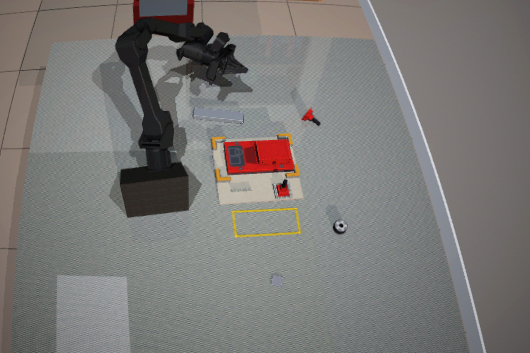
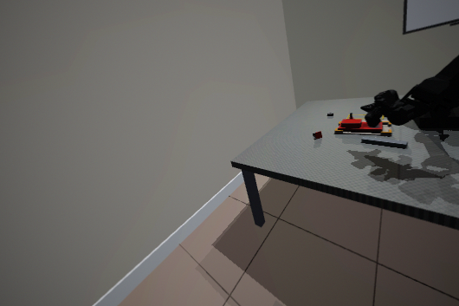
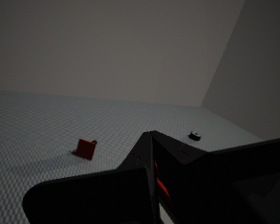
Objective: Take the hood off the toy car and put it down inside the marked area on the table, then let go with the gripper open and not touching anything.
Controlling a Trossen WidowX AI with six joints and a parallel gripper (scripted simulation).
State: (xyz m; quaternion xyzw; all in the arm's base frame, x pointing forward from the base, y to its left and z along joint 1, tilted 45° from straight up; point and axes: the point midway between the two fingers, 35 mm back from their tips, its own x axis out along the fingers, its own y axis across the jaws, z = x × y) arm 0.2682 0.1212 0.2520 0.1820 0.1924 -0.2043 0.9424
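The red hood is 20 cm to the right of my gripper tip, 15 cm below it and 5 cm ahead of it. The rest, counted from my gripper tip: grey flat bar (18 cm below, 8 cm behind, 2 cm to the right); then wheel (47 cm to the right, 20 cm ahead, 18 cm below).
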